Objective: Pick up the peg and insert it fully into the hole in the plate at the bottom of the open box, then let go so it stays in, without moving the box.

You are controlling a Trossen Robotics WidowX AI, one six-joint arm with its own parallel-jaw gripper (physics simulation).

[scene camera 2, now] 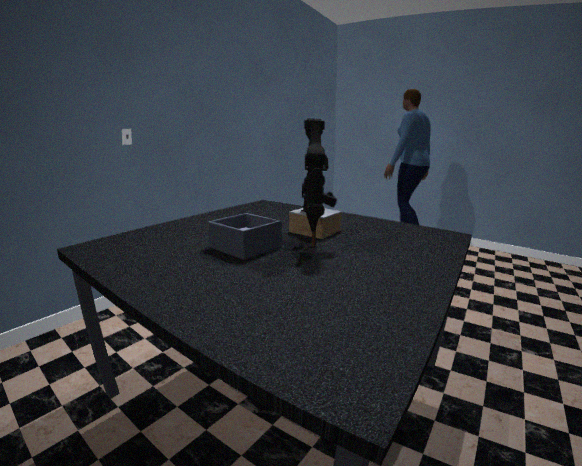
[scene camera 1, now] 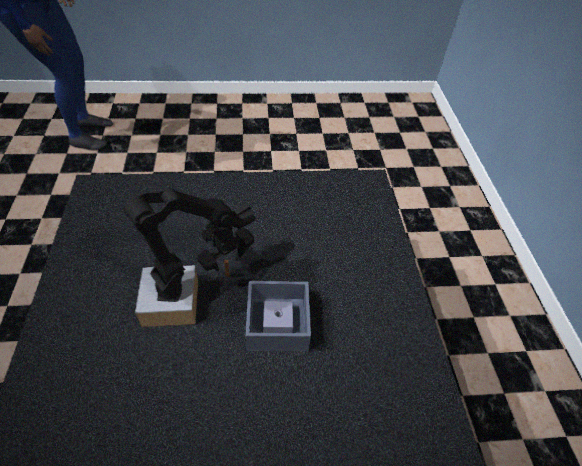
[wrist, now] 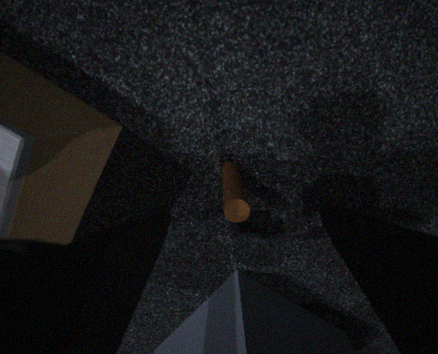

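An orange-brown peg stands upright on the dark table top, between the robot's base block and the open box. My gripper is open and empty, low above the peg. In the wrist view the peg's top end shows between the two dark fingers, nearer the left one. The grey open box stands beside the peg. In scene camera 1 a pale plate with a round hole shows on its bottom. The hole is empty. The wrist view shows a box corner.
The arm stands on a block with a white top and wood-coloured sides, to the left of the peg in scene camera 1. The box's raised walls surround the plate. A person stands beyond the table.
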